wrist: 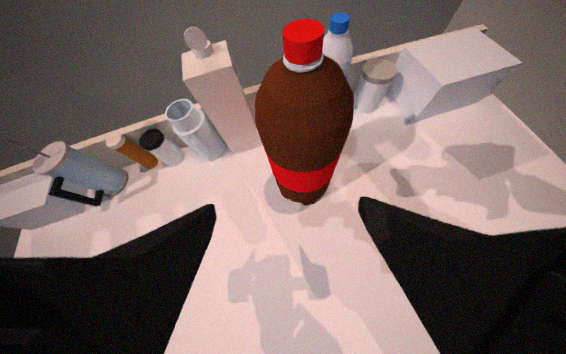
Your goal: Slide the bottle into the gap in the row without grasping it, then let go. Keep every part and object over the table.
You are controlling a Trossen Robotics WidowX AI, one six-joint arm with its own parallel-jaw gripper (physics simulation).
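Frame: origin at the arm's base, x right, y up, z back, level; millimetres.
Seen in the pictures: gripper, fingertip midpoint: (287,207).
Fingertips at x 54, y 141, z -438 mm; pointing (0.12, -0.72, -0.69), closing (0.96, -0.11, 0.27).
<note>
Pixels of each thing's middle, then the offset from my fingertips to it. "pt": a spot on its surface instead. Level surfaces: height alone.
- brown bottle, body centre: (302,145) dx +53, dy -116, dz -108 mm
- pale carton, body centre: (226,101) dx -43, dy -138, dz -275 mm
- white bottle, body centre: (330,77) dx +179, dy -158, dz -269 mm
- grey round patch, surface spot: (276,194) pt dx -12, dy -266, dz -102 mm
- white table, its level: dy -266 mm
- clear glass bottle, body centre: (198,132) dx -132, dy -195, dz -278 mm
- black-capped jar, body centre: (164,148) dx -233, dy -221, dz -292 mm
- orange-brown tube, body centre: (135,152) dx -299, dy -211, dz -302 mm
- blue-grey mug, body centre: (44,162) dx -410, dy -124, dz -269 mm
- lidded jar, body centre: (371,87) dx +294, dy -216, dz -261 mm
- large white box, body centre: (443,76) dx +467, dy -211, dz -223 mm
The brown bottle (304,112) with a red cap and red label band stands upright in the middle of the wrist view, in front of the row at the back. My gripper (287,207) is open and empty; the bottle's base is just beyond the fingertips, between their lines. Behind the bottle, a pale carton (220,100) with a round cap stands on the left and a white bottle (338,50) with a blue cap on the right. The space between them is largely hidden by the brown bottle. A grey round patch (276,194) shows beside its base on the white table (200,320).
Left of the carton stand a clear glass bottle (200,135), a black-capped jar (167,150), an orange-brown tube (137,152), a blue-grey mug (90,170) and a white box (22,195). To the right are a lidded jar (372,90) and a large white box (450,60). A low ledge (425,42) runs behind.
</note>
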